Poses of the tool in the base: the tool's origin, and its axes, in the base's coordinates. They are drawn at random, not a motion.
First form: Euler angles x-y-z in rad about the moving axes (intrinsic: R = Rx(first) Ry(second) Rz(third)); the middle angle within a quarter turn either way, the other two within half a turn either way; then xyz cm.
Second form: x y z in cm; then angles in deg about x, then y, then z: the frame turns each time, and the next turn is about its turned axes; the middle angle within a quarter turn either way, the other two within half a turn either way. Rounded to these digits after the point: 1 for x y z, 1 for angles.
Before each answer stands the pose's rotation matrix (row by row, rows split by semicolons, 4 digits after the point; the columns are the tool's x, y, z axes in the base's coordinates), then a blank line. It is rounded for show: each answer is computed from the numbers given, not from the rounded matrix.
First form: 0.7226, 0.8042, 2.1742, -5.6, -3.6, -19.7
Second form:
-0.3936 -0.5712 0.7203; 0.3473 -0.8179 -0.4588; 0.8511 0.0696 0.5203

-5.6, -3.6, -19.7, 41.4, 46.1, 124.6
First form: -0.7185, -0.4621, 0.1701, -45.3, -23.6, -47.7
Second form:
0.8822 -0.1515 -0.4458; 0.4167 0.6923 0.5892; 0.2193 -0.7056 0.6738

-45.3, -23.6, -47.7, -41.2, -26.5, 9.7
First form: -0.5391, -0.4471, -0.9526, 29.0, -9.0, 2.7
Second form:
0.5226 0.7348 -0.4324; -0.5707 0.6782 0.4629; 0.6334 0.0048 0.7738

29.0, -9.0, 2.7, -30.9, -25.6, -54.6
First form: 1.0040, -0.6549, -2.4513, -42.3, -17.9, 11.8
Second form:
-0.6115 0.5050 -0.6091; 0.0543 -0.7412 -0.6691; -0.7894 -0.4422 0.4258

-42.3, -17.9, 11.8, 57.5, -37.5, -140.4
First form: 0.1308, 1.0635, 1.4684, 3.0, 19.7, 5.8
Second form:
0.0497 -0.4833 0.8741; 0.9979 -0.0121 -0.0634; 0.0412 0.8754 0.4817

3.0, 19.7, 5.8, 7.5, 60.9, 84.1
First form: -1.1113, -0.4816, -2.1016, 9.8, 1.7, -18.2
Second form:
-0.4486 0.7643 -0.4632; -0.5926 0.1335 0.7943; 0.6690 0.6309 0.3931

9.8, 1.7, -18.2, -63.7, -27.6, -120.4
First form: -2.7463, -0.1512, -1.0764, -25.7, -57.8, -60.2
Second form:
0.4691 0.8702 -0.1506; 0.8399 -0.3869 0.3807; 0.2730 -0.3051 -0.9124

-25.7, -57.8, -60.2, -157.4, -8.7, -61.7
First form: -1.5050, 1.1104, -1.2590, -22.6, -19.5, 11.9
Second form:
0.1363 0.4229 0.8959; -0.3368 -0.8307 0.4433; 0.9317 -0.3622 0.0292

-22.6, -19.5, 11.9, -86.2, 63.6, -72.1
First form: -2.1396, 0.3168, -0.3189, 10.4, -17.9, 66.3
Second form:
0.9023 0.2979 0.3115; -0.0804 -0.5938 0.8006; 0.4235 -0.7475 -0.5118

10.4, -17.9, 66.3, -122.6, 18.2, -18.3
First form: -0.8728, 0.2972, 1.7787, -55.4, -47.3, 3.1
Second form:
-0.1974 -0.9356 0.2928; 0.6752 0.0869 0.7325; -0.7108 0.3423 0.6145

-55.4, -47.3, 3.1, -50.0, 17.0, 101.9
